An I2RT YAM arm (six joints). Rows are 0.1 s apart.
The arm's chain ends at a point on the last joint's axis. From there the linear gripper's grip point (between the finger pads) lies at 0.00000 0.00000 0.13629 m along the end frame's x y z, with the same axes.
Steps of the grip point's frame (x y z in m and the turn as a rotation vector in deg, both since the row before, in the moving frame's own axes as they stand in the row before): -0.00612 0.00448 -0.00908 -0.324 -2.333 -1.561; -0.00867 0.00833 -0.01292 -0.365 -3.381 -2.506; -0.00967 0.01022 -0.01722 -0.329 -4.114 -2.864; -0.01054 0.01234 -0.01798 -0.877 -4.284 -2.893
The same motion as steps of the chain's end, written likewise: -0.00058 0.00363 -0.00896 -0.324 -2.333 -1.561; -0.00065 0.00729 -0.01268 -0.365 -3.381 -2.506; 0.00008 0.00919 -0.01687 -0.329 -4.114 -2.864; -0.00042 0.01000 -0.01758 -0.877 -4.284 -2.893
